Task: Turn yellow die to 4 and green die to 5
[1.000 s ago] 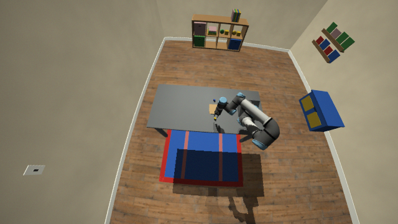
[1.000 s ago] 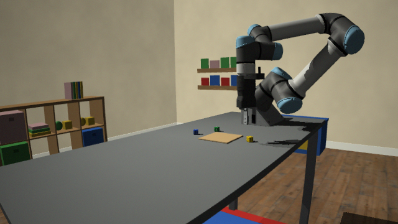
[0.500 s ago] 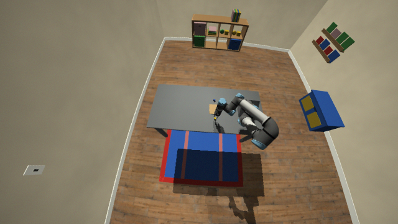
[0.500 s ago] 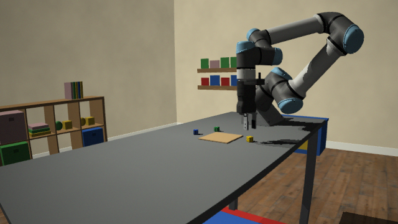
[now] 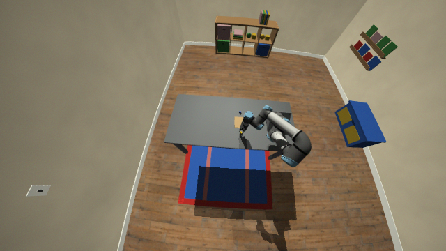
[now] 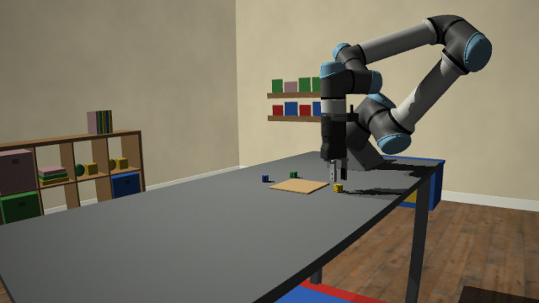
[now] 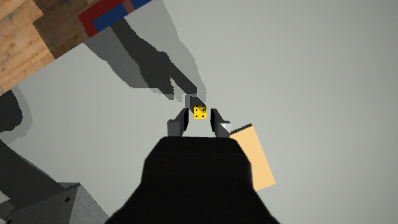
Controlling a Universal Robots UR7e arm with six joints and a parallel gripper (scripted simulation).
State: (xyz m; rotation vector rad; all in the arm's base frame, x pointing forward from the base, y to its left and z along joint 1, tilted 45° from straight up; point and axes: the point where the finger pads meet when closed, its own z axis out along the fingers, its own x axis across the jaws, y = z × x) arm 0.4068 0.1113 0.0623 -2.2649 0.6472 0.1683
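Now: the yellow die 4 cm below my hand. Also, from my hand: tan mat (14 cm to the right, 5 cm below); blue die (1 cm behind, 27 cm to the right, 4 cm below); green die (11 cm behind, 21 cm to the right, 4 cm below).
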